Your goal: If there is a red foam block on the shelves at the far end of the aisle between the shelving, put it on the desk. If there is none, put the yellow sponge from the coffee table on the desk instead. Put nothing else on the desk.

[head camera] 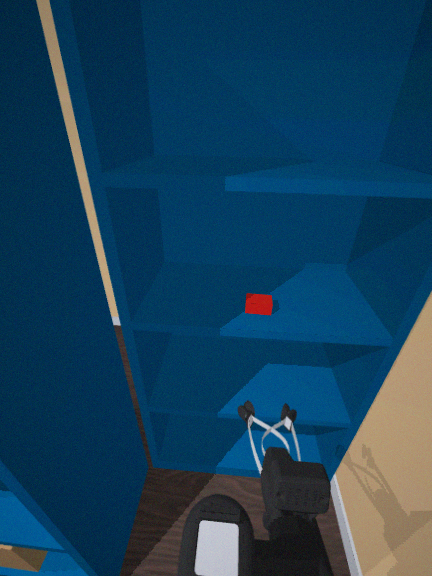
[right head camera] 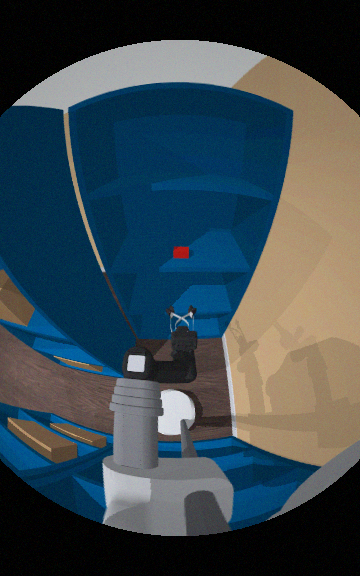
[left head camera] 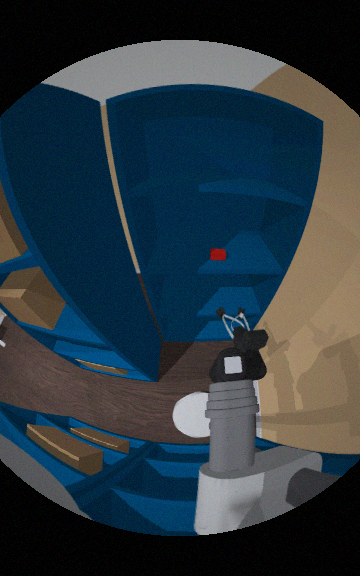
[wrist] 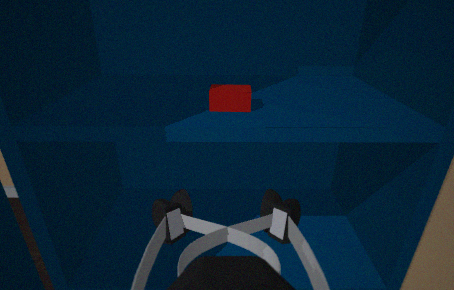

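Pixels of known places: gripper, fingertip midpoint: [head camera: 265, 406] [right head camera: 180, 307] [left head camera: 229, 308] [wrist: 226, 206]; robot's base at its link origin: [right head camera: 170, 411] [left head camera: 197, 413].
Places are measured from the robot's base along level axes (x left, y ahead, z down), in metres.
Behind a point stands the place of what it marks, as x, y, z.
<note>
A red foam block [head camera: 259, 304] {-0.093, 0.844, -1.005} [left head camera: 218, 254] {-0.094, 0.845, -1.003} [right head camera: 181, 252] {-0.097, 0.844, -1.002} [wrist: 230, 99] {-0.093, 0.845, -0.991} lies on a middle shelf of the blue shelf unit [head camera: 310, 337] {-0.256, 0.759, -0.948} [left head camera: 240, 270] {-0.219, 0.759, -0.953} [right head camera: 205, 268] {-0.232, 0.759, -0.953} [wrist: 300, 135] {-0.228, 0.759, -0.946}, a little back from the shelf's front edge. My gripper [head camera: 267, 413] {-0.084, 0.454, -1.014} [left head camera: 231, 312] {-0.084, 0.454, -1.014} [right head camera: 181, 311] {-0.084, 0.454, -1.014} [wrist: 226, 206] {-0.084, 0.454, -1.014} is open, with nothing between its fingertips. In the wrist view it shows below the block and below the edge of that shelf, apart from both. The desk, the coffee table and the yellow sponge do not show.
A tan wall [head camera: 395, 400] {-0.561, 0.696, -0.754} [left head camera: 320, 280] {-0.561, 0.507, -1.127} [right head camera: 300, 280] {-0.562, 0.439, -1.185} stands close on the right. A blue side panel [head camera: 55, 300] {0.391, 0.552, -1.186} [left head camera: 75, 225] {0.391, 0.449, -1.408} stands on the left. Cardboard boxes [left head camera: 37, 300] [right head camera: 42, 440] sit on the side shelving. A white round object [left head camera: 190, 415] {0.061, -0.006, -0.187} [right head camera: 175, 412] {-0.046, 0.000, -0.187} is on the floor under the arm.
</note>
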